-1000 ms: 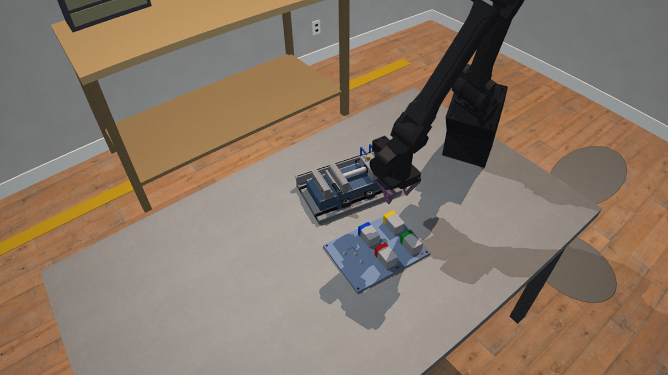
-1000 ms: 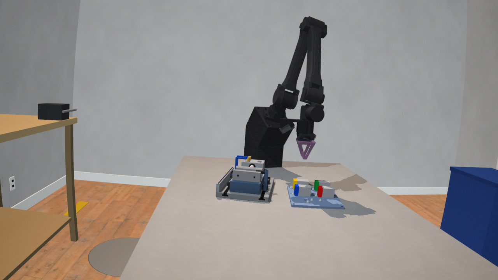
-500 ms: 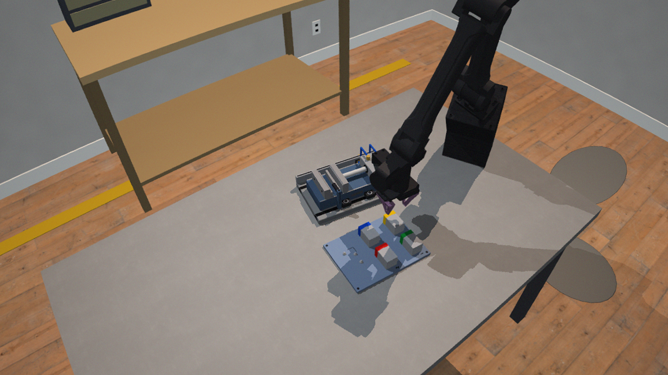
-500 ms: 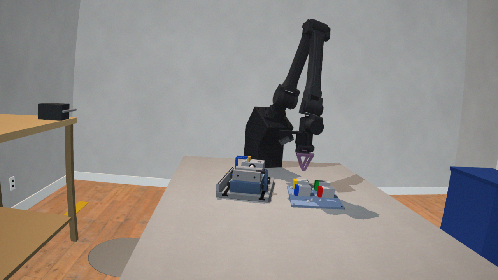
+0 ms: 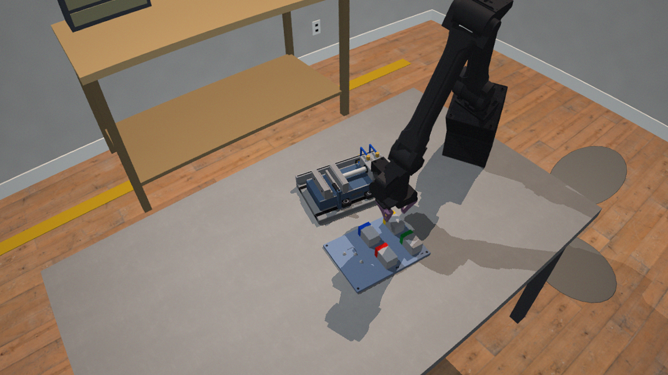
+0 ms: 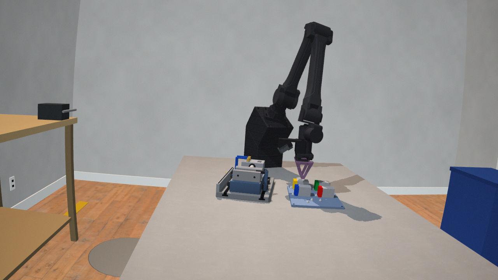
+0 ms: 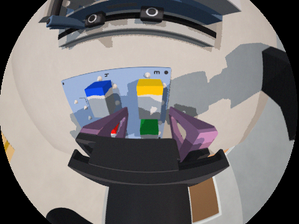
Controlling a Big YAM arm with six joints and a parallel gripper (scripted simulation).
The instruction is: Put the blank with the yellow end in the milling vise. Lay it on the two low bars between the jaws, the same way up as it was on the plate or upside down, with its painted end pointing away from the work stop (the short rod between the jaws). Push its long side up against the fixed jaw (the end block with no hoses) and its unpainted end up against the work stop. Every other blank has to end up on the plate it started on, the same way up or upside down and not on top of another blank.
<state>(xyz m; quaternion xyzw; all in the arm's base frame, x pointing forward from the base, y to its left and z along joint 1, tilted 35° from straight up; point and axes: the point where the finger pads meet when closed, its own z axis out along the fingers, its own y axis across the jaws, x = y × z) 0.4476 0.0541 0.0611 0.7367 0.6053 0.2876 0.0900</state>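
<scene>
My hand is 4 cm above the yellow-ended blank. From my hand the other things lie so: blue plate (9 cm ahead, 3 cm to the left, 6 cm below); blue-ended blank (9 cm ahead, 1 cm to the right, 4 cm below); green-ended blank (1 cm ahead, 9 cm to the left, 4 cm below).
</scene>
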